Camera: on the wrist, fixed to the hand. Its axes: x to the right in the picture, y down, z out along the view.
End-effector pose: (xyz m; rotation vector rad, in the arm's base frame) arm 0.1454 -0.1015 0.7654 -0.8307 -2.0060 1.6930
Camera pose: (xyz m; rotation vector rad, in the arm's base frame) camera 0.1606 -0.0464 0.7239 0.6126 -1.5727 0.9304
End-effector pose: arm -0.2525 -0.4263 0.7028 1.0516 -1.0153 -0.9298
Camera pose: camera -0.1985 -0.4312 0.7481 1.9942 -0.2020 -1.9382
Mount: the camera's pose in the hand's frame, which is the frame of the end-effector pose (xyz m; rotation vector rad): 0.0281 0.0488 -0.0427 0.2149 0.0081 -1.4259
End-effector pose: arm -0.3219 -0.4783 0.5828 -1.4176 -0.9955 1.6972
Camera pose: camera -0.2860 -0.4708 0.5224 -0.2805 -1.2699 0.6548
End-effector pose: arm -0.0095 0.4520 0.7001 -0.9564 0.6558 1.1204
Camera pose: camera -0.0455 0.4329 0.6424 -0.9286 -0.0146 -0.2196
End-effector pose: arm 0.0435 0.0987 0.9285 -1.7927 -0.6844 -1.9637
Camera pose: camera 0.0351 0.0352 0.9583 0.8167 1.8271 1.7282
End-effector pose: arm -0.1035 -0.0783 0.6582 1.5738 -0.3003 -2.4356
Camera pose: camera -0.0719 -0.1353 0.6308 -1.1654 -0.4624 1.6502
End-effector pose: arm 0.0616 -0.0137 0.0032 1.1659 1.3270 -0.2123
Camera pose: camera 0.0777 0.0542 0.0142 0.1713 1.9608 -1.3811
